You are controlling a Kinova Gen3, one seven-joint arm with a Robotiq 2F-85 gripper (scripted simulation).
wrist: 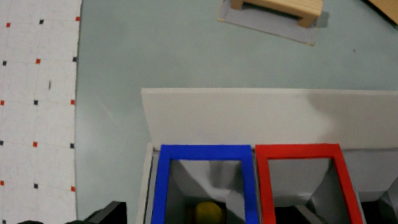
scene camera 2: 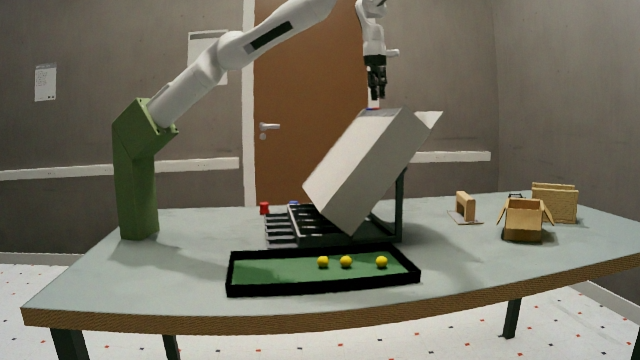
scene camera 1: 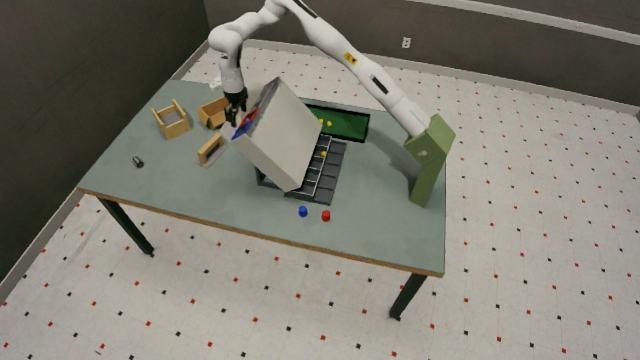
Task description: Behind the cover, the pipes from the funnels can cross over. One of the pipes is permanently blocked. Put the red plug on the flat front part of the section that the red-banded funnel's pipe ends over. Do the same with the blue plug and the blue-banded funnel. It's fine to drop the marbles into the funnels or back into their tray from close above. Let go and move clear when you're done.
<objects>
A green marble tray shows in scene camera 2 and in scene camera 1; in the wrist view it is out of frame. One and the same spot on a white cover: (scene camera 1: 288,132) is (scene camera 2: 344,152). One and the same spot on the green marble tray: (scene camera 2: 282,272) is (scene camera 1: 346,126).
</objects>
